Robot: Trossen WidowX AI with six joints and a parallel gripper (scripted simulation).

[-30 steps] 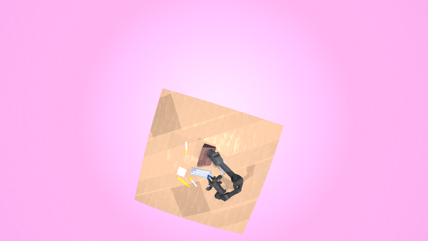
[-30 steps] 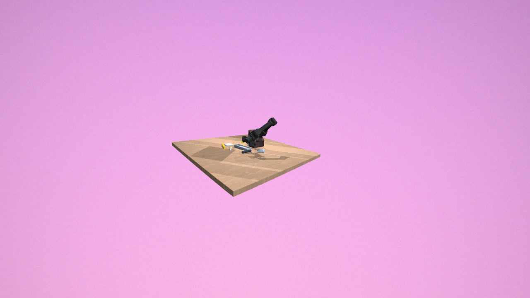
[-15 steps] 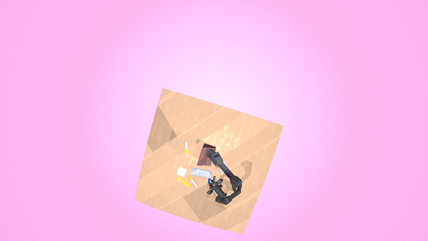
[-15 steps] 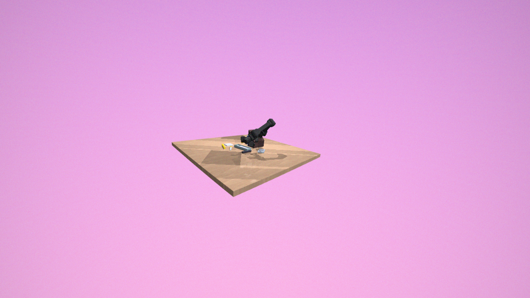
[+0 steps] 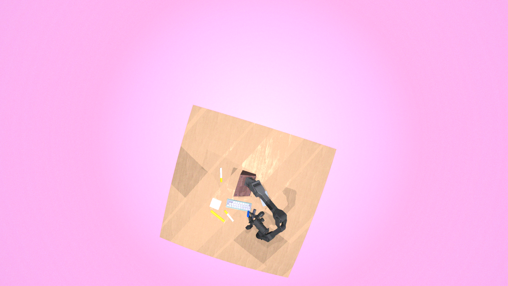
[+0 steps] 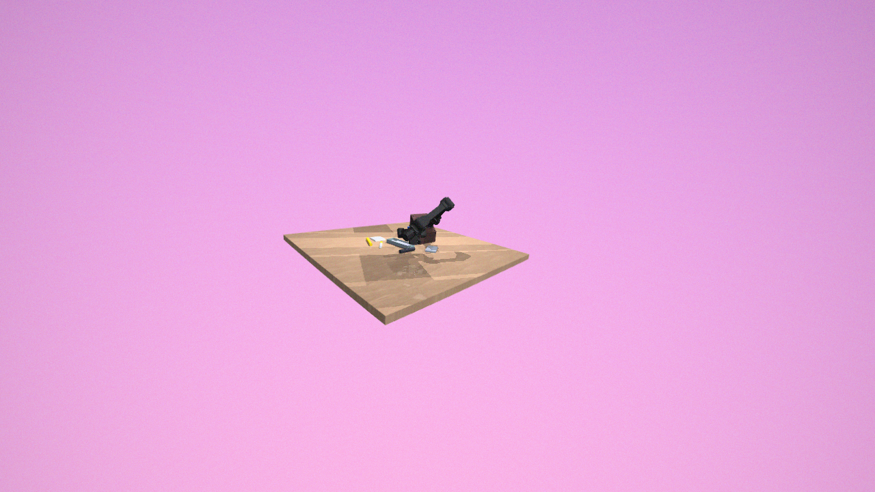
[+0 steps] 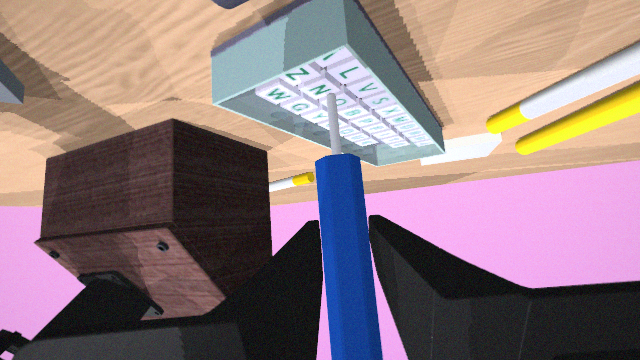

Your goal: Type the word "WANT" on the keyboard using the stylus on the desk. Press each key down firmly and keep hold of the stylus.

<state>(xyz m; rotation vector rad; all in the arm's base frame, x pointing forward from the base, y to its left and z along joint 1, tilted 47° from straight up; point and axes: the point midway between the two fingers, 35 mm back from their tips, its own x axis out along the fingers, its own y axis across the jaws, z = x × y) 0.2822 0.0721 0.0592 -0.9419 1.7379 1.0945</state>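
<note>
Right now my gripper tip is 5 cm short of the dark pen, 5 cm to the right of it and 8 cm above it. Round my gripper tip: blue stylus (1 cm below); then white pad (4 cm ahead, 29 cm to the right, 8 cm below); then grey card (13 cm behind, 11 cm to the left, 8 cm below).
</note>
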